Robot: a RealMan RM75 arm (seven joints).
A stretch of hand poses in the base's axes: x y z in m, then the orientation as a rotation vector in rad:
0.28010 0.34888 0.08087 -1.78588 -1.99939 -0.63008
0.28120 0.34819 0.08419 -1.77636 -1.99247 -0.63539
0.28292 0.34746 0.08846 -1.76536 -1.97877 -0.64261
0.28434 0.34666 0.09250 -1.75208 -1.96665 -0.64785
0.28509 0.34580 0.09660 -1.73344 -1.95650 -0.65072
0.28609 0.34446 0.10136 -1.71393 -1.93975 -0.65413
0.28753 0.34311 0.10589 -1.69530 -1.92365 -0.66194
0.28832 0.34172 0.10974 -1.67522 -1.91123 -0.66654
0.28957 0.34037 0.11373 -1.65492 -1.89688 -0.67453
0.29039 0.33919 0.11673 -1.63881 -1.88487 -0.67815
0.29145 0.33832 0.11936 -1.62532 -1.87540 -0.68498
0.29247 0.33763 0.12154 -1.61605 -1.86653 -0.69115
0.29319 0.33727 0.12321 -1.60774 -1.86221 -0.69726
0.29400 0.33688 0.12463 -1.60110 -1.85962 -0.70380
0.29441 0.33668 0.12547 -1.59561 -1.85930 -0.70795
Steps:
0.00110 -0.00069 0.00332 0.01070 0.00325 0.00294
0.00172 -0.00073 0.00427 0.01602 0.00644 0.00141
0.00142 -0.00080 0.00404 0.01555 0.00716 0.00373
0.00075 -0.00086 0.00410 0.01627 0.00857 0.00826
0.00100 -0.00134 0.00476 0.02067 0.01234 0.00669
0.00144 -0.00135 0.00453 0.02159 0.00901 0.00535
0.00079 -0.00139 0.00385 0.01908 0.00888 0.00815
0.00125 -0.00135 0.00399 0.02162 0.00795 0.00691
0.00082 -0.00118 0.00300 0.01648 0.00826 0.00597
0.00106 -0.00087 0.00263 0.01497 0.00419 0.00420
0.00102 -0.00069 0.00218 0.01218 0.00343 0.00178
0.00072 -0.00036 0.00167 0.00913 0.00040 0.00251
0.00081 -0.00039 0.00142 0.00746 -0.00126 0.00180
0.00041 -0.00020 0.00084 0.00467 -0.00145 0.00237

